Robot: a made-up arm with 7 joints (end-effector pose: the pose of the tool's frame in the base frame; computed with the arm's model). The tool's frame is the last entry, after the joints. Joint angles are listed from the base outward.
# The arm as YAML. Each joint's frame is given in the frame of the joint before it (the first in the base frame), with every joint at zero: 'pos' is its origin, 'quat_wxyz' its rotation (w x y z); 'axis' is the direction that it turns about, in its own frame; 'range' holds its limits. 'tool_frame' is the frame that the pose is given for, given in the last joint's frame.
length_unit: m
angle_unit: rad
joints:
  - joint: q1
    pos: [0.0, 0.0, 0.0]
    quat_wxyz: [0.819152, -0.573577, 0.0, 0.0]
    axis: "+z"
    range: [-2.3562, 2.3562]
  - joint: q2
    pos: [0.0, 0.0, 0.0]
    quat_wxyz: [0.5, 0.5, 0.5, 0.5]
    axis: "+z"
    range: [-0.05, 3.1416]
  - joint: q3
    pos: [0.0, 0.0, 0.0]
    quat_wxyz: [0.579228, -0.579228, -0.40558, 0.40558]
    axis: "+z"
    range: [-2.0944, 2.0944]
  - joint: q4
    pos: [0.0, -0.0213, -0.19]
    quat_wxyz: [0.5, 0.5, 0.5, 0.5]
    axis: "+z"
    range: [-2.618, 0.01]
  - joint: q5
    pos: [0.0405, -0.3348, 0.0]
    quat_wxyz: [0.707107, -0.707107, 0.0, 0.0]
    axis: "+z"
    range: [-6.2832, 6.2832]
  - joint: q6
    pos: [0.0, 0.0, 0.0]
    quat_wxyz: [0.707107, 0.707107, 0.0, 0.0]
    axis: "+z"
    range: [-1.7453, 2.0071]
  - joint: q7
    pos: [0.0, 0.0, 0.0]
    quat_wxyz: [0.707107, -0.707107, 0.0, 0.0]
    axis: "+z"
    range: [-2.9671, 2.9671]
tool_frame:
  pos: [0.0, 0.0, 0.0]
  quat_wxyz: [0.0, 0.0, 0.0, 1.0]
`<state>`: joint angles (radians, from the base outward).
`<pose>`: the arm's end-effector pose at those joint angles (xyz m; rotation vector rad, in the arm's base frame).
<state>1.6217 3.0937 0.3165 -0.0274 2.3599 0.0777 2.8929</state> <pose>0.4836 0.1989 0.0563 -1.4425 -1.3455 1.8695</pose>
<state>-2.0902 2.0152 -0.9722 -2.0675 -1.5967 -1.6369 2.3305</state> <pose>0.1400 -0.0152 0.3110 1.0173 -0.6846 -1.2104</pose>
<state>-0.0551 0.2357 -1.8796 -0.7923 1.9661 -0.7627 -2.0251</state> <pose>-0.0467 -0.1071 -0.4959 0.2431 -0.7484 -1.6684</pose>
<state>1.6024 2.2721 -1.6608 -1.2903 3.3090 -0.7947 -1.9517</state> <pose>-0.1982 0.3784 0.1762 1.1796 1.9308 -1.0124</pose>
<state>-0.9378 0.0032 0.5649 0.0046 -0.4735 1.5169 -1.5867</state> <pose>0.3845 -0.0730 -0.3499 -0.4111 0.6148 -1.7176</pose>
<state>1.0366 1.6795 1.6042 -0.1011 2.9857 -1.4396 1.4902</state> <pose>-0.0959 0.5037 0.1236 0.2477 1.1568 0.1234</pose>
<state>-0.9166 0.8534 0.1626 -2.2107 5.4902 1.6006 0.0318</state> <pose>0.1848 -0.0330 0.2528 1.3575 -1.6175 0.6872</pose>
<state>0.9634 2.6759 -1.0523 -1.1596 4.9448 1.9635 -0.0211</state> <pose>0.1297 0.4551 0.0612 -1.3037 -0.4728 1.2147</pose>
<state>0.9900 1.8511 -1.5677 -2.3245 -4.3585 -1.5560 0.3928</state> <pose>-0.2434 0.0271 -0.1613 0.2983 -0.6258 1.1835</pose>
